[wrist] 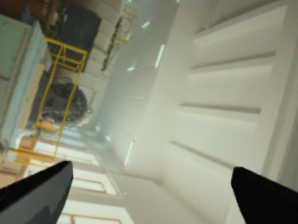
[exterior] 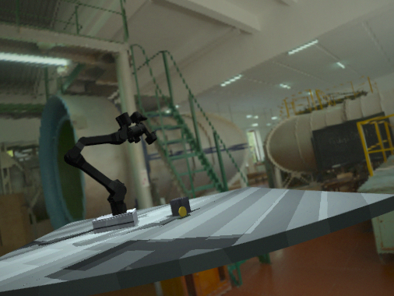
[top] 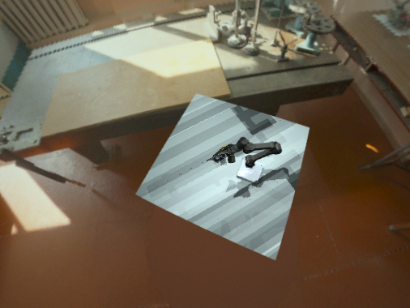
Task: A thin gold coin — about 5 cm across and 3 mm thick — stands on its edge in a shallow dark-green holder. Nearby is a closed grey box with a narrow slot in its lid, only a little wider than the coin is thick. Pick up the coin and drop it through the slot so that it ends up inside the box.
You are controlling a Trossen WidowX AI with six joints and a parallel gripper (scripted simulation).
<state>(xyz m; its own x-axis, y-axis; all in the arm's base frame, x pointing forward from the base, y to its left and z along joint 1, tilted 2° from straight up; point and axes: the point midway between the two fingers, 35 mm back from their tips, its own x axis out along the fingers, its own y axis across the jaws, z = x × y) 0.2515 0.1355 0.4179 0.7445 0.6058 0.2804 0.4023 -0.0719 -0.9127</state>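
Now: gripper tip 47 cm above the gold coin and 31 cm to the left of it.
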